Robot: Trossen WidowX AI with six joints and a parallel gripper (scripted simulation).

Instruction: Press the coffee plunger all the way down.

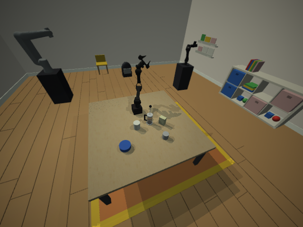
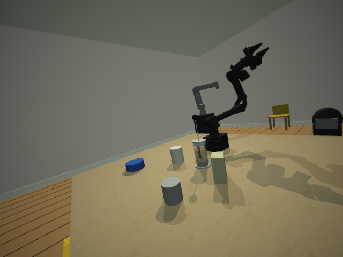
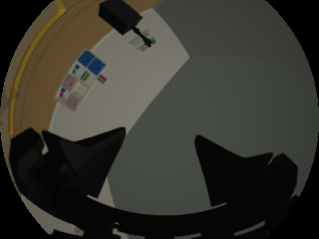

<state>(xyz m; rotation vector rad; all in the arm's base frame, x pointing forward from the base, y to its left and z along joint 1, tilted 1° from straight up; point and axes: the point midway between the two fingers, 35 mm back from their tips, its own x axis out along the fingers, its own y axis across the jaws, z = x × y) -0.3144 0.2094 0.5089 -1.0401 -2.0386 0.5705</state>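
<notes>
My gripper tip is now 560 mm short of the glass coffee press, 150 mm to the left of it and 490 mm above it. From my gripper tip the other things lie so: grey cylinder (840 mm ahead, 30 mm to the right, 590 mm below).
</notes>
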